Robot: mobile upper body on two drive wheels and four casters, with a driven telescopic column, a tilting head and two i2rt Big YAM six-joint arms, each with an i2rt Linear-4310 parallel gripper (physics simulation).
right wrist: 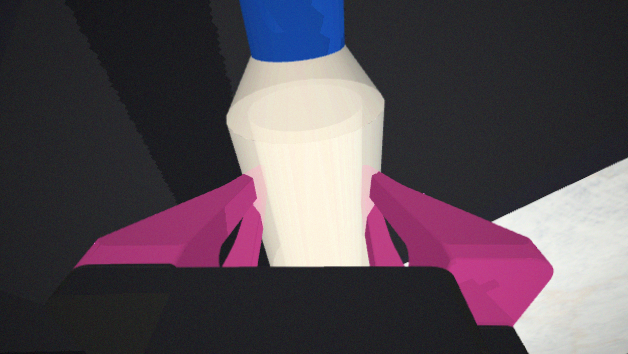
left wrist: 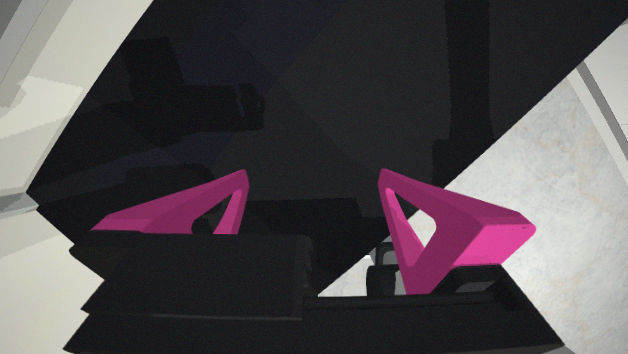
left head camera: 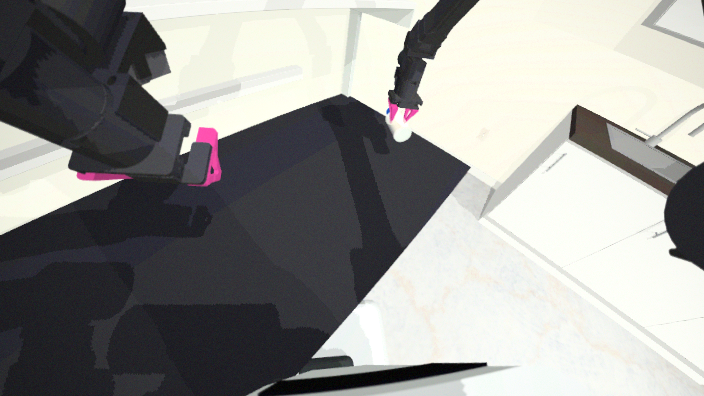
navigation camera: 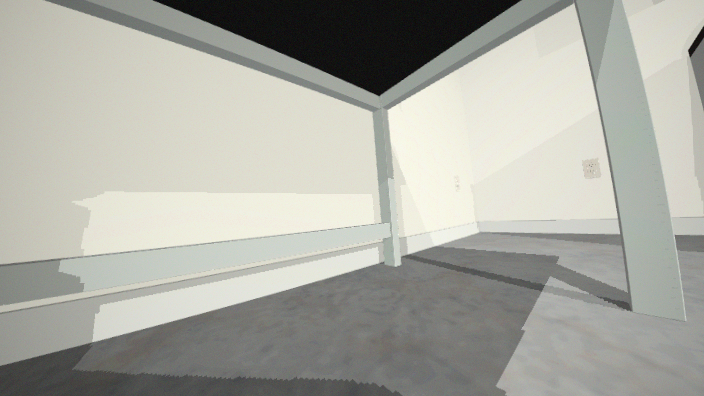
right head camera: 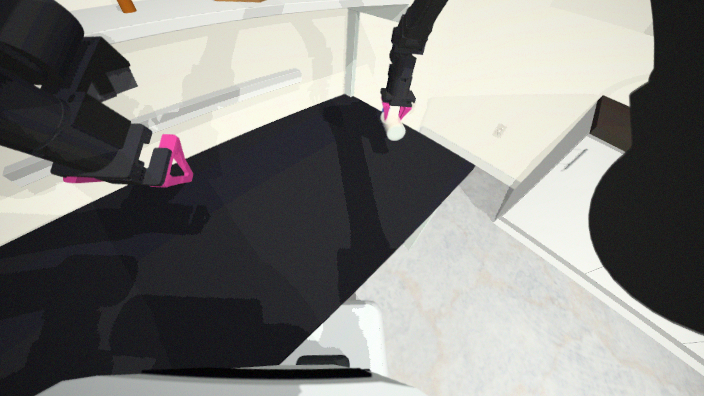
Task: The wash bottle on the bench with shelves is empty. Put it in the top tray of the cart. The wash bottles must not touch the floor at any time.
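Places are measured from the left arm's base along level axes (x right, y ahead, z up), in metres.
Pixels of known places: left gripper, fingertip midpoint: (left wrist: 313,176) (left head camera: 185,174) (right head camera: 162,176); right gripper, fingertip midpoint: (right wrist: 313,176) (left head camera: 396,123) (right head camera: 391,121).
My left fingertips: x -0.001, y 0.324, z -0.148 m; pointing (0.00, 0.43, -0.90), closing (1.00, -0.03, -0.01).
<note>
For each thing: its middle in the pictures, then the offset to it from my left fingertips. "spot": a spot on its surface instead. Level surfaces: height alone.
- wash bottle, body centre: (right wrist: 311,146) (right head camera: 390,115) (left head camera: 396,117) dx +0.453, dy +0.437, dz -0.139 m
- black bench top, its level: dz -0.298 m
- pale shelf, surface spot: (right head camera: 240,20) spot: dx -0.055, dy +0.631, dz +0.078 m
- upright post, surface spot: (right head camera: 352,55) (left head camera: 352,55) spot: dx +0.332, dy +0.891, dz -0.094 m
- bench leg, surface spot: (navigation camera: 637,175) spot: dx +0.741, dy +0.376, dz -0.801 m
The wash bottle (left head camera: 401,131) (right head camera: 395,129) (right wrist: 314,200), whitish and see-through with a blue cap, is between the fingers of my right gripper (left head camera: 403,114) (right head camera: 397,112) (right wrist: 313,176). The right gripper is shut on its body, near the far right corner of the black bench top (left head camera: 280,220) (right head camera: 280,220) (left wrist: 325,100). The bottle's lower end points toward the head cameras. From these views I cannot tell whether it touches the bench top. My left gripper (left wrist: 313,176) is open, with no object between its fingers, over the left part of the bench top. The cart does not show in these views.
A pale shelf (left head camera: 270,12) (right head camera: 240,20) runs along the back of the bench, carried by an upright post (left head camera: 352,55) (right head camera: 352,55). White cabinets with a sink (left head camera: 645,150) stand at the right. The navigation camera shows a bench leg (navigation camera: 637,175) at the right and a lower rail (navigation camera: 225,255).
</note>
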